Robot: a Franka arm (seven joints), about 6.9 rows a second.
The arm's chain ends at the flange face. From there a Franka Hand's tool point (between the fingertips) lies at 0.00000 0.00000 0.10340 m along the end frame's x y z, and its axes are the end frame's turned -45 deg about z.
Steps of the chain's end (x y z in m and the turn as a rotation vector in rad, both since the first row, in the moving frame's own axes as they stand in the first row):
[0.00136 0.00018 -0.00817 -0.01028 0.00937 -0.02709]
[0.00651 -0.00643 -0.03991 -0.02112 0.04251 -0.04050]
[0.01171 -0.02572 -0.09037 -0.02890 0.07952 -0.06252]
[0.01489 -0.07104 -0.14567 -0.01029 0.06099 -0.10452]
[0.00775 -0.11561 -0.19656 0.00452 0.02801 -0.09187]
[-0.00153 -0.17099 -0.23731 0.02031 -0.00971 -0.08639]
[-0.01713 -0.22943 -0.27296 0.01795 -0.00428 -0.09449]
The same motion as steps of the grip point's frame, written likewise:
[0.00079 0.00253 -0.00818 -0.01389 -0.00064 -0.02709]
[0.01081 0.00467 -0.04003 -0.04499 0.01513 -0.04050]
[0.03041 -0.00211 -0.09074 -0.07666 0.03579 -0.06252]
[0.06473 -0.03470 -0.14587 -0.05040 0.03585 -0.10452]
[0.08968 -0.07466 -0.19660 -0.01661 0.02300 -0.09187]
[0.12051 -0.12422 -0.23734 0.02123 0.00750 -0.08639]
[0.15104 -0.17601 -0.27298 0.01572 0.00967 -0.09449]

